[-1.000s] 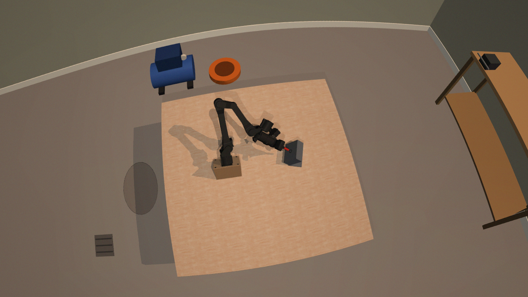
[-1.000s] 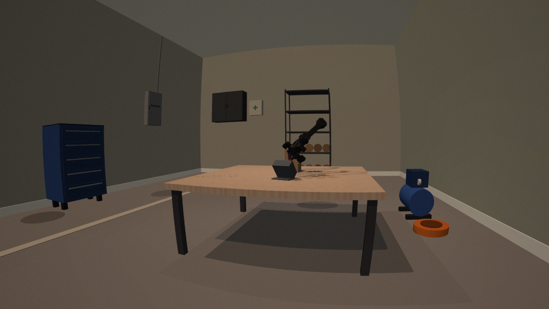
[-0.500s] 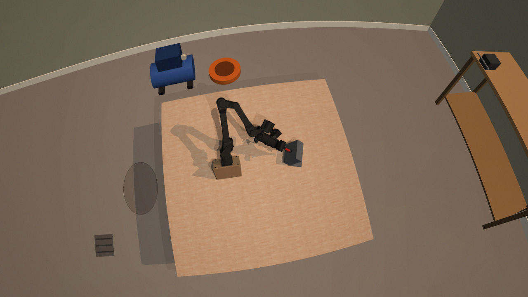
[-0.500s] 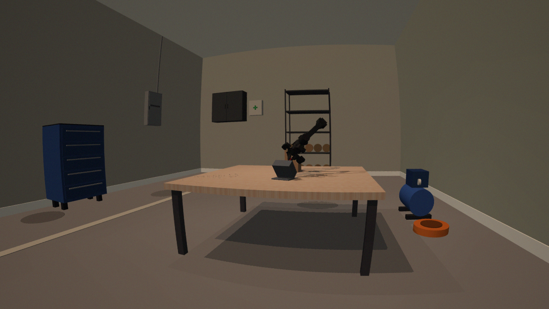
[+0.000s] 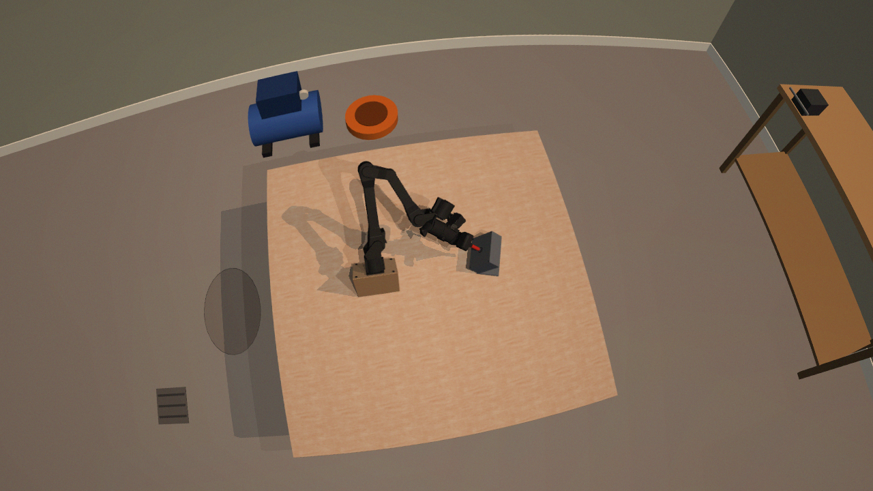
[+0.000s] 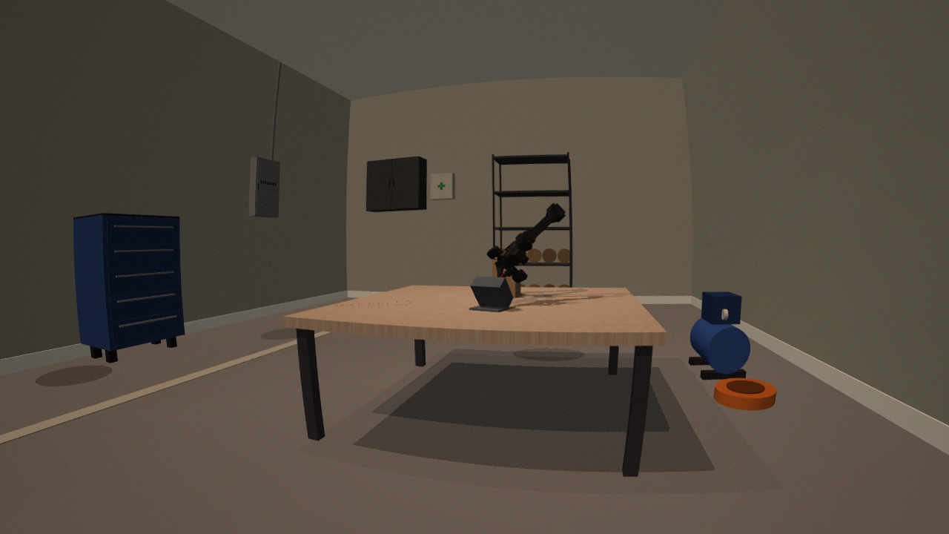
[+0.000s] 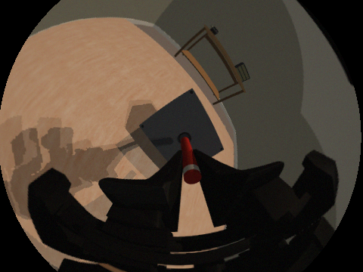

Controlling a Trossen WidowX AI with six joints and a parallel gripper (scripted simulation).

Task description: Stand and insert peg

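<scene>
Right now my gripper tip is 6 cm short of the dark grey sloped panel, 5 cm above it and 2 cm to the left of it. The rest, counted from my gripper tip: red peg: 1 cm behind, 1 cm above.
</scene>
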